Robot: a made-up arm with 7 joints.
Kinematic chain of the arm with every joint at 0, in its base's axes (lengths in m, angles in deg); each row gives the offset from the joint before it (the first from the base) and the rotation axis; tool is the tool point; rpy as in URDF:
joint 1: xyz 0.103 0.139 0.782 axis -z
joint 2: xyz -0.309 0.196 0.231 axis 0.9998 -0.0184 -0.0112
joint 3: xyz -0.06 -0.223 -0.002 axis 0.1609 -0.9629 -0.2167
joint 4: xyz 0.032 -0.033 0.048 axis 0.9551 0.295 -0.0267
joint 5: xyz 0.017 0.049 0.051 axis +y
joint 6: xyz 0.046 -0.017 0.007 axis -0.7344 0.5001 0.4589
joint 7: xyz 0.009 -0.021 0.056 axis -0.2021 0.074 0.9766
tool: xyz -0.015 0.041 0.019 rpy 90 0 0
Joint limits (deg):
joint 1: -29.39..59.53
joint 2: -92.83..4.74
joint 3: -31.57..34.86
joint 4: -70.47..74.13
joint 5: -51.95..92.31
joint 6: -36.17..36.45
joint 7: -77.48..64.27
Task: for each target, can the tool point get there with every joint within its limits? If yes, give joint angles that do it. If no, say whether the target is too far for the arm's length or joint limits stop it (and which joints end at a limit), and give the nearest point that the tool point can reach.
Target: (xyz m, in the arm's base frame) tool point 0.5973 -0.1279 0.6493
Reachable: no: joint limits stop it (at a limit: joint 1, joint 2, joint 3, joint 4, joint 7) | nearest point 0.0333 -0.0569 0.9806 | short by 0.658 m
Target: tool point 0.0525 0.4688 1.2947
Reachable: yes | joints 39.98 -64.67 21.60 -12.25 60.05 -20.01 -54.35
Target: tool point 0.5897 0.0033 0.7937
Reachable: no: joint limits stop it (at a limit: joint 1, joint 2, joint 3, joint 4, joint 7) | nearest point 0.0401 -0.0401 0.9944 | short by 0.587 m
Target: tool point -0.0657 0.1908 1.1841
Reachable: yes | joints 17.17 -9.27 -21.27 20.67 -10.40 13.93 -51.06
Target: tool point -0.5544 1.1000 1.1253
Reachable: no: too far | nearest point -0.2443 0.6467 1.2281 | short by 0.559 m
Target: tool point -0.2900 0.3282 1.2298
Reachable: yes | joints -18.51 -71.82 -12.68 -18.44 -39.36 -18.31 -28.38
